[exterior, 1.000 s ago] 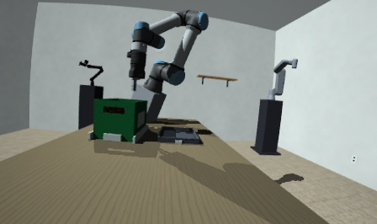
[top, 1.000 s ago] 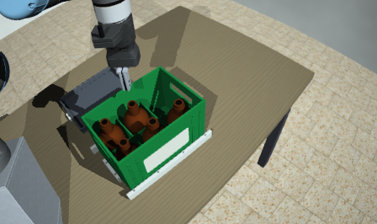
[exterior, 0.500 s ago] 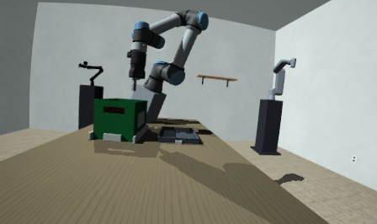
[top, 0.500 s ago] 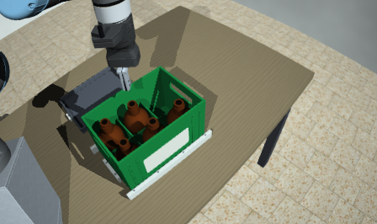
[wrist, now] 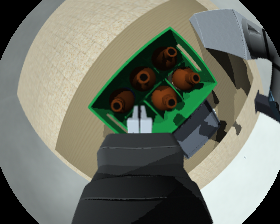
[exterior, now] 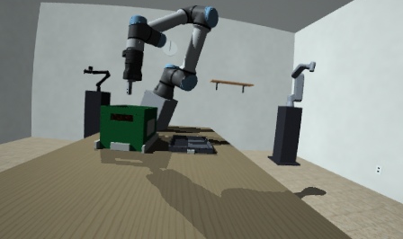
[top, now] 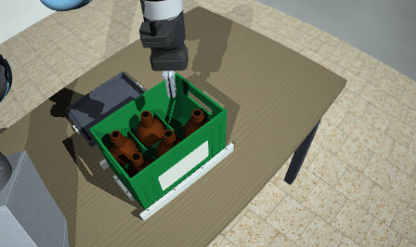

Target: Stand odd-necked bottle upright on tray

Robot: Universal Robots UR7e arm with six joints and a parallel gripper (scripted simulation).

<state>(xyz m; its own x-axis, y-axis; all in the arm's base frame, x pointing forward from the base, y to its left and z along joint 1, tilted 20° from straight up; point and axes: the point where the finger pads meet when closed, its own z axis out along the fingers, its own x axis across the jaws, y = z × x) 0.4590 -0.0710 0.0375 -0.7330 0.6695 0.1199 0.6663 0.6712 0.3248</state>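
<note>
My gripper is now 16 cm above the crate, 5 cm past it and 1 cm to the right of it. The rest, counted from my hand: dark grey tray 29 cm to the left, 23 cm below, 9 cm behind.
</note>
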